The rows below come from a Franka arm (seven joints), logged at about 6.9 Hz.
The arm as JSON. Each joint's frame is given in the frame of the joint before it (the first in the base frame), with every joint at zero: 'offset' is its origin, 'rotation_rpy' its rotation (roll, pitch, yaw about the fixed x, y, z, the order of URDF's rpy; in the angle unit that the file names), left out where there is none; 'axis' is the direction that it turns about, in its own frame. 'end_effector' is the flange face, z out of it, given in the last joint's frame.
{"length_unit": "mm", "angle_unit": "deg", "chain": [
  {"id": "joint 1", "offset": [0.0, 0.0, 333.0], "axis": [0.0, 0.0, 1.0]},
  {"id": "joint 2", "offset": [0.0, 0.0, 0.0], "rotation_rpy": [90.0, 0.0, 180.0], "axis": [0.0, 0.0, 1.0]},
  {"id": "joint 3", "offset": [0.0, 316.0, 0.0], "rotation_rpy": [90.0, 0.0, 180.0], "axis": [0.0, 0.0, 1.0]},
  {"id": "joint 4", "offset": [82.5, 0.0, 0.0], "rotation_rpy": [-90.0, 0.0, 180.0], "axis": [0.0, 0.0, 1.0]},
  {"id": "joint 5", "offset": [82.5, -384.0, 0.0], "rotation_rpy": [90.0, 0.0, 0.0], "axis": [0.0, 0.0, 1.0]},
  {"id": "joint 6", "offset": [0.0, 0.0, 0.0], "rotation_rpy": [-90.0, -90.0, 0.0], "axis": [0.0, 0.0, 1.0]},
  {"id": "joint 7", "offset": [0.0, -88.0, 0.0], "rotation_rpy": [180.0, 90.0, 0.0], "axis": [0.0, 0.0, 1.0]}
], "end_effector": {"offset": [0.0, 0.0, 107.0], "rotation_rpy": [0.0, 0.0, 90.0]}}
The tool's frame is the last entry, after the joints.
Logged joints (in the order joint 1, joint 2, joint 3, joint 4, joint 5, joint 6, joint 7), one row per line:
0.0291, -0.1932, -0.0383, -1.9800, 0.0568, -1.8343, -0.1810
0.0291, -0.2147, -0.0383, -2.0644, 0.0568, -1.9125, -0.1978
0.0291, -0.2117, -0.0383, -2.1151, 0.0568, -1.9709, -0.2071
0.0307, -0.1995, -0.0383, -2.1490, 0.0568, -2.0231, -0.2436
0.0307, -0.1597, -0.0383, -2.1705, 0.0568, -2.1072, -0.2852
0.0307, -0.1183, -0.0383, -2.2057, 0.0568, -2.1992, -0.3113
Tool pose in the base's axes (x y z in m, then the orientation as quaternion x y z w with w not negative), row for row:
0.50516, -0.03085, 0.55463, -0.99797, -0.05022, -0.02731, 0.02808
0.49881, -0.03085, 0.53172, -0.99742, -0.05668, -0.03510, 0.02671
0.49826, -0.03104, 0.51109, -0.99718, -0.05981, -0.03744, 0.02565
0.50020, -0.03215, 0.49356, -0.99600, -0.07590, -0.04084, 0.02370
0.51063, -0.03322, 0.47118, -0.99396, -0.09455, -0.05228, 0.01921
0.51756, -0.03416, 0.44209, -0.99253, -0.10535, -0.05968, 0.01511
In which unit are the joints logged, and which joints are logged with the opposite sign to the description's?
The joints are logged in radians. Opposite sign: joint 1, joint 6.
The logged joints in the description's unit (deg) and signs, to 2 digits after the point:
-1.67, -11.07, -2.19, -113.45, 3.25, 105.10, -10.37
-1.67, -12.30, -2.19, -118.28, 3.25, 109.58, -11.33
-1.67, -12.13, -2.19, -121.19, 3.25, 112.92, -11.87
-1.76, -11.43, -2.19, -123.13, 3.25, 115.92, -13.96
-1.76, -9.15, -2.19, -124.36, 3.25, 120.73, -16.34
-1.76, -6.78, -2.19, -126.38, 3.25, 126.00, -17.84

